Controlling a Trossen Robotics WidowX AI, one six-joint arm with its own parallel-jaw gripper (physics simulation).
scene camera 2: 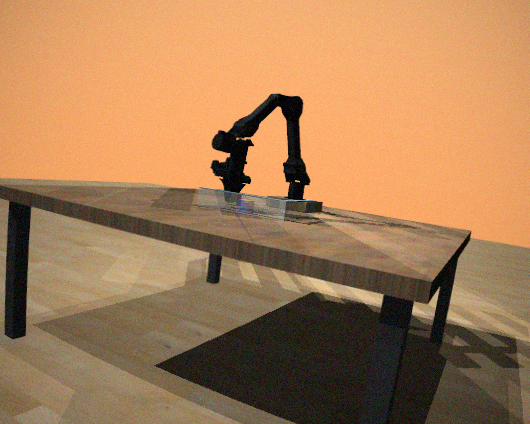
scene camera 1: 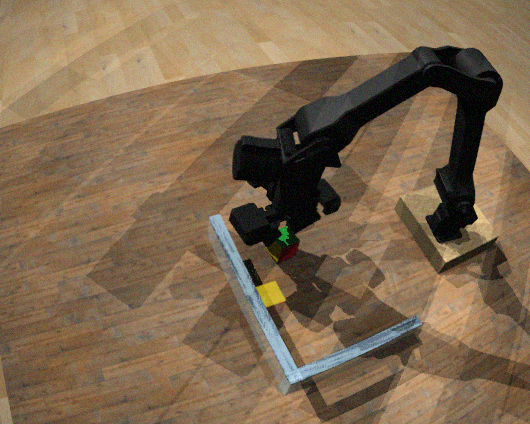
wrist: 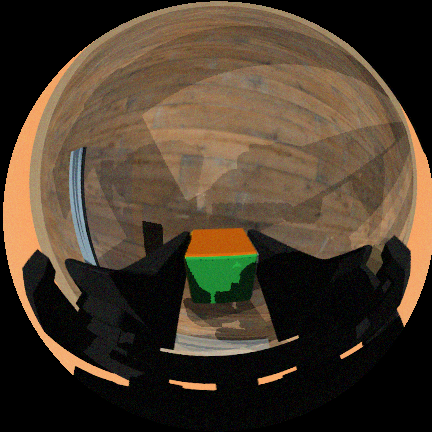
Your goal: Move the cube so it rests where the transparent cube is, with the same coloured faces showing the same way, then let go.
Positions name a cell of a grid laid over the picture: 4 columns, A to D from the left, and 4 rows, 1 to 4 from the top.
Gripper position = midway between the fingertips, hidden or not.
Scene:
my gripper: scene camera 2 B2; scene camera 1 C3; wrist C3

